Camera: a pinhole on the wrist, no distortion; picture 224 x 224 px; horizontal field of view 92.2 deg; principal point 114.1 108.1 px. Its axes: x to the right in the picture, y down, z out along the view. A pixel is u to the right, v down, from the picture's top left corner.
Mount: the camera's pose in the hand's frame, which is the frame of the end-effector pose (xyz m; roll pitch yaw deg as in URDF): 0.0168 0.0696 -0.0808 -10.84 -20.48 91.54
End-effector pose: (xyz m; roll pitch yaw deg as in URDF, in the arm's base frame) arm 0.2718 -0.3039 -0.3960 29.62 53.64 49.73
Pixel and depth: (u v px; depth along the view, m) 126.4 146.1 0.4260
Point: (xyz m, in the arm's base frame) 0.4534 -0.3571 -0.0808
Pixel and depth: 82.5 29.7 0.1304
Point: 0.3469 -0.2684 -0.4493
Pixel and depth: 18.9 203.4 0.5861
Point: 0.4453 -1.0470 -0.0048
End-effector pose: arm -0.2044 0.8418 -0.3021 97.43 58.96 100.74
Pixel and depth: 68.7 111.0 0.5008
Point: 0.1150 0.5647 -0.4076
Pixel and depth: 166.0 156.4 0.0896
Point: -0.1935 0.8914 -0.2276
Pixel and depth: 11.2 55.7 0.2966
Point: -0.0879 0.6463 -0.5624
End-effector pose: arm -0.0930 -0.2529 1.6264 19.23 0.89 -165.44
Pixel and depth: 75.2 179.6 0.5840
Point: 0.2514 0.2519 1.8264
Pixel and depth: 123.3 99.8 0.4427
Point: -0.1095 -0.0901 1.9366
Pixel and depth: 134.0 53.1 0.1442
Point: -0.1513 -0.2832 1.7091
